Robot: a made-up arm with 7 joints.
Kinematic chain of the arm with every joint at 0, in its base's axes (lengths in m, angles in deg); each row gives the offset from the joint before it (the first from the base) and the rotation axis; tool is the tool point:
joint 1: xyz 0 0 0 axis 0 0.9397 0.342
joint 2: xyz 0 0 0 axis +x
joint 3: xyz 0 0 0 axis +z
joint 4: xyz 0.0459 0 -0.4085 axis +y
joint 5: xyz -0.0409 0 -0.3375 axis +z
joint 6: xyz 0 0 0 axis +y
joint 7: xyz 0 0 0 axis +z
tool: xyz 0 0 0
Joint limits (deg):
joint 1: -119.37..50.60
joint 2: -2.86..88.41
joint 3: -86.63..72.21
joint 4: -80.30..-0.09
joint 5: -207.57..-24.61
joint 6: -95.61..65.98
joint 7: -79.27..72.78
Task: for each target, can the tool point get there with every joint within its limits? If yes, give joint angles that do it. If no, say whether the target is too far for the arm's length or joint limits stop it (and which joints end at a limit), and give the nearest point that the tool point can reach.
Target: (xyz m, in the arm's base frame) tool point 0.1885 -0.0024 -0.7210
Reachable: yes | joints -7.58 10.83 -54.09 -27.67 -178.89 -79.58 47.52
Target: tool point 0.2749 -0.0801 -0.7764
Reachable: no: too far | nearest point 0.2495 -0.0727 -0.7046 | short by 0.076 m
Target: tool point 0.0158 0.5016 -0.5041
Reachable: yes | joints 24.53 47.78 -1.23 -50.96 -190.77 -31.92 53.78
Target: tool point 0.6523 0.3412 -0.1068
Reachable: yes | joints -58.73 49.74 -29.28 -29.31 -63.08 -33.40 34.79
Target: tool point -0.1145 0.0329 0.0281
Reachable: no: joint limits stop it (at a limit: joint 1, joint 3, joint 4) | nearest point -0.4172 0.3963 -0.2506 | short by 0.549 m
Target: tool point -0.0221 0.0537 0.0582
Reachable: no: joint limits stop it (at a limit: joint 1, joint 2, joint 4) | nearest point -0.1538 0.4180 0.4421 | short by 0.545 m
